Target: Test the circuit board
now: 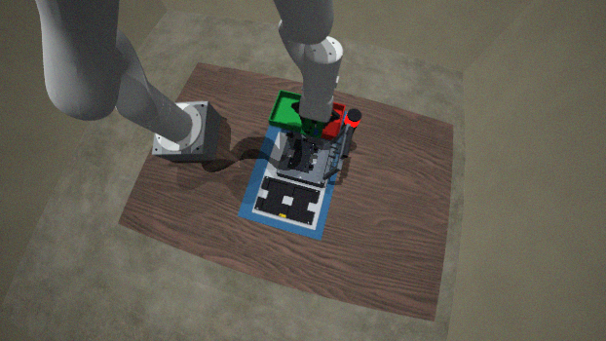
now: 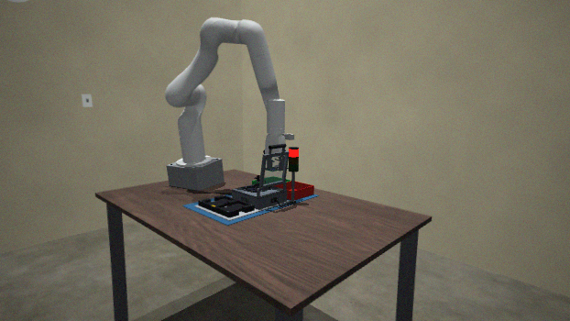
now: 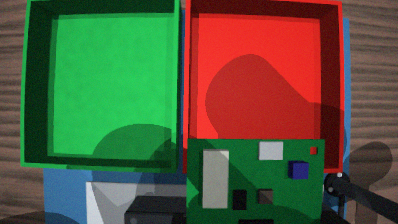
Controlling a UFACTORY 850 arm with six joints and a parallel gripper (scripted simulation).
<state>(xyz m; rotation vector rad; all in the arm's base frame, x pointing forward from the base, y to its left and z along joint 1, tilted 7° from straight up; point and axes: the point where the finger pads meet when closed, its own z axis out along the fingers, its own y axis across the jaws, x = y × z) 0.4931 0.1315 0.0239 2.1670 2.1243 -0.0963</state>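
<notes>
The red bin is 140 mm below my hand, 90 mm to the left of it and 30 mm ahead of it. The rest, counted from my hand: tester lid: 110 mm to the right, 100 mm ahead, 30 mm above; then green bin: 140 mm below, 120 mm behind, 100 mm to the left; then green circuit board: 10 mm below.
</notes>
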